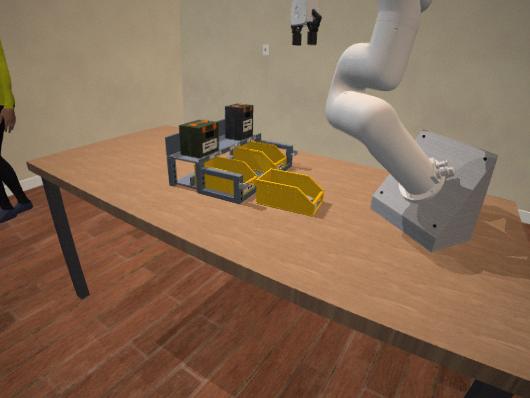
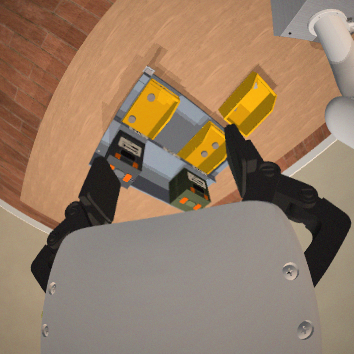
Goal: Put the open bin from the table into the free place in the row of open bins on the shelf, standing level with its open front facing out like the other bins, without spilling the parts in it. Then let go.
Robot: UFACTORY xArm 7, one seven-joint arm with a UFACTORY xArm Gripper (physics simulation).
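Seen in the pictures: gripper, fingertip midpoint: [image 1: 304, 45] [image 2: 165, 155]; arm's base, origin of the base link: [image 1: 421, 180] [image 2: 326, 21].
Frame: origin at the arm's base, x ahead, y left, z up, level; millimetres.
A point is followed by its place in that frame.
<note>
The loose yellow open bin [image 1: 285, 194] @[x 300, y 189, z -75 mm] [image 2: 241, 114] @[x 354, y 181, z -120 mm] stands upright on the table in front of the shelf, with small parts inside. The grey shelf [image 1: 220, 195] @[x 478, y 266, z -110 mm] [image 2: 146, 192] @[x 716, y 131, z 37 mm] holds two yellow bins in its lower row: one bin [image 1: 255, 156] @[x 560, y 26, z -64 mm] [image 2: 154, 107] @[x 562, y -12, z -114 mm] near one end and another bin [image 1: 220, 181] [image 2: 201, 152] near the other end. A free place [image 2: 174, 127] @[x 559, y 83, z -117 mm] lies between them. My gripper [image 1: 304, 39] @[x 461, y -88, z 316 mm] [image 2: 165, 155] @[x 461, y -88, z 316 mm] is open and empty, high above the table and shelf.
A dark green box [image 1: 199, 138] @[x 574, y 258, z 42 mm] [image 2: 189, 190] @[x 593, y 177, z 73 mm] and a black box [image 1: 239, 121] @[x 636, y 30, z 50 mm] [image 2: 125, 155] @[x 637, y -17, z 76 mm] stand on the shelf's upper level. The robot's base block [image 1: 452, 210] @[x -101, y 75, z -23 mm] stands on the table [image 1: 310, 250] @[x 137, y 305, z -123 mm]. A person [image 1: 6, 115] stands at the far left.
</note>
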